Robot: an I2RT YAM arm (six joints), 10 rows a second.
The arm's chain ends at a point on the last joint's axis. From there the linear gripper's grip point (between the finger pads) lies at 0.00 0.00 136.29 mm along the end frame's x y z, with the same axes.
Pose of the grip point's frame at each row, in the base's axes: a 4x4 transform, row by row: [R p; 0 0 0 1], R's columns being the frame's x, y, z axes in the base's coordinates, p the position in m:
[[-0.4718 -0.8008 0.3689 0.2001], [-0.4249 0.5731 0.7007 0.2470], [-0.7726 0.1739 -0.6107 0.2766], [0 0 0 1]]
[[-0.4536 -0.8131 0.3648 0.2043], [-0.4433 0.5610 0.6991 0.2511], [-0.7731 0.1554 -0.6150 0.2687], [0 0 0 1]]
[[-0.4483 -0.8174 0.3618 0.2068], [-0.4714 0.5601 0.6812 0.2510], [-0.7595 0.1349 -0.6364 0.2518], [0 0 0 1]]
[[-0.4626 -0.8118 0.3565 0.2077], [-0.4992 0.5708 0.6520 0.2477], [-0.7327 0.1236 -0.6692 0.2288], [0 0 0 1]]
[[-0.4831 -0.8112 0.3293 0.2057], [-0.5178 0.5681 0.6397 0.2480], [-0.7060 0.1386 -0.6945 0.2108], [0 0 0 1]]
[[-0.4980 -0.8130 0.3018 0.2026], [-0.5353 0.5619 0.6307 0.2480], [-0.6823 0.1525 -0.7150 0.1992], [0 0 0 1]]
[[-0.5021 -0.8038 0.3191 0.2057], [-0.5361 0.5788 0.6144 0.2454], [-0.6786 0.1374 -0.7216 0.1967], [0 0 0 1]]
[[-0.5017 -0.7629 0.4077 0.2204], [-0.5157 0.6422 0.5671 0.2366], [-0.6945 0.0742 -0.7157 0.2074], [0 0 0 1]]
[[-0.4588 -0.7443 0.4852 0.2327], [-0.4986 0.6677 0.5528 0.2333], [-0.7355 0.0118 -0.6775 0.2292], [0 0 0 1]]
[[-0.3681 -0.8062 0.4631 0.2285], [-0.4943 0.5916 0.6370 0.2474], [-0.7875 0.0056 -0.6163 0.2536], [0 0 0 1]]
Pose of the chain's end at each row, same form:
[[-0.4718 -0.8008 0.3689 0.1498], [-0.4249 0.5731 0.7007 0.1515], [-0.7726 0.1739 -0.6107 0.3598], [0 0 0 1]]
[[-0.4536 -0.8131 0.3648 0.1546], [-0.4433 0.5610 0.6991 0.1558], [-0.7731 0.1554 -0.6150 0.3525], [0 0 0 1]]
[[-0.4483 -0.8174 0.3618 0.1575], [-0.4714 0.5601 0.6812 0.1582], [-0.7595 0.1349 -0.6364 0.3385], [0 0 0 1]]
[[-0.4626 -0.8118 0.3565 0.1591], [-0.4992 0.5708 0.6520 0.1588], [-0.7327 0.1236 -0.6692 0.3200], [0 0 0 1]]
[[-0.4831 -0.8112 0.3293 0.1608], [-0.5178 0.5681 0.6397 0.1608], [-0.7060 0.1386 -0.6945 0.3055], [0 0 0 1]]
[[-0.4980 -0.8130 0.3018 0.1615], [-0.5353 0.5619 0.6307 0.1620], [-0.6823 0.1525 -0.7150 0.2966], [0 0 0 1]]
[[-0.5021 -0.8038 0.3191 0.1622], [-0.5361 0.5788 0.6144 0.1617], [-0.6786 0.1374 -0.7216 0.2950], [0 0 0 1]]
[[-0.5017 -0.7629 0.4077 0.1648], [-0.5157 0.6422 0.5671 0.1593], [-0.6945 0.0742 -0.7157 0.3049], [0 0 0 1]]
[[-0.4588 -0.7443 0.4852 0.1666], [-0.4986 0.6677 0.5528 0.1580], [-0.7355 0.0118 -0.6775 0.3215], [0 0 0 1]]
[[-0.3681 -0.8062 0.4631 0.1654], [-0.4943 0.5916 0.6370 0.1606], [-0.7875 0.0056 -0.6163 0.3376], [0 0 0 1]]

